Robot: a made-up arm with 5 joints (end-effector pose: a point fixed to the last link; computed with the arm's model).
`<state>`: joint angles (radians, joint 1 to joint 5).
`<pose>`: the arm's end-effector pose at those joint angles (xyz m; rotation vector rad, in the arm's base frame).
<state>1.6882 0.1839 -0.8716 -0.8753 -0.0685</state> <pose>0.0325 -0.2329 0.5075 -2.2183 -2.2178 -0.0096</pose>
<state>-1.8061 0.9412 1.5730 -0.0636 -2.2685</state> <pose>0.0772 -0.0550 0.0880 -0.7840 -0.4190 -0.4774</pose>
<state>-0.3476 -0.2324 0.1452 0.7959 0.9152</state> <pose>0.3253 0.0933 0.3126 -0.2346 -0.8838 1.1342</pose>
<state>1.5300 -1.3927 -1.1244 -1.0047 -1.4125</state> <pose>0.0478 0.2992 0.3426 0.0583 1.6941 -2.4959</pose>
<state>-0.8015 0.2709 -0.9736 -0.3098 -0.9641</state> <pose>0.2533 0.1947 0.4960 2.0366 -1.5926 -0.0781</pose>
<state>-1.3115 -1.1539 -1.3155 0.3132 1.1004</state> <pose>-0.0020 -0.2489 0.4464 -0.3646 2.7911 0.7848</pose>
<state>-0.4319 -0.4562 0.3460 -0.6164 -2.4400</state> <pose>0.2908 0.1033 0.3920 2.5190 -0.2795 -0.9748</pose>
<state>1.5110 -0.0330 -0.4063 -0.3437 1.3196</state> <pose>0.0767 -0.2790 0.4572 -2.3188 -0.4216 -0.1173</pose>
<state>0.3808 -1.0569 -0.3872 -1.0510 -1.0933</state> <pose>-0.0169 0.0294 0.5232 -0.8727 2.1813 -0.8074</pose>
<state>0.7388 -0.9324 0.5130 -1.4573 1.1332</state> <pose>0.1487 -0.0817 0.4430 2.2445 1.7389 0.0753</pose>
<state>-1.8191 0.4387 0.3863 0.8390 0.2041</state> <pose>0.0032 0.2401 0.0975 -0.0815 0.0743 1.9729</pose>
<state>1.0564 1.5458 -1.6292 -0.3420 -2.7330</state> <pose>0.2600 -0.3545 0.2270 -1.7991 1.5406 1.4355</pose>
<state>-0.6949 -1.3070 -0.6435 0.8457 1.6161</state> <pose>-0.0349 -0.0834 0.4992 -1.2166 -2.6094 0.6183</pose>
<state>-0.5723 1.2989 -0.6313 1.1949 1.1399</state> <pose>0.3164 0.1615 0.0331 0.0842 0.3170 1.6505</pose>
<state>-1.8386 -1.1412 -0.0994 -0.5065 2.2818</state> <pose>0.0676 -0.0129 0.5303 -0.5984 -2.9939 -0.2412</pose>
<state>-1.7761 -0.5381 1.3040 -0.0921 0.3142</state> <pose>0.0242 0.1913 0.1498 0.7281 -0.7733 1.8817</pose>
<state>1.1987 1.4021 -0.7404 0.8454 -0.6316</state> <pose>0.1774 -0.3011 0.0191 -0.0190 -0.0717 -1.8783</pose>
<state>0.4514 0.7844 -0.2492 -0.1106 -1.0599</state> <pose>0.3928 -0.1626 0.1471 0.4061 -1.1911 -1.3714</pose>
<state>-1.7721 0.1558 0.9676 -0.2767 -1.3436</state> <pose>0.0211 0.2103 0.0941 0.7283 0.0083 0.3630</pose>
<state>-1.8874 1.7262 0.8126 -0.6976 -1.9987</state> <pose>0.0735 -0.0286 -0.0203 -0.2497 -0.1046 -0.1590</pose>
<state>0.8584 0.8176 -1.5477 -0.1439 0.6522</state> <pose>0.2711 -0.2452 0.4488 -1.6343 -1.8227 -0.1130</pose>
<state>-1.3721 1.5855 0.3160 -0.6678 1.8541</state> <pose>0.0863 0.1107 -0.0751 0.1120 0.5090 -3.0621</pose>
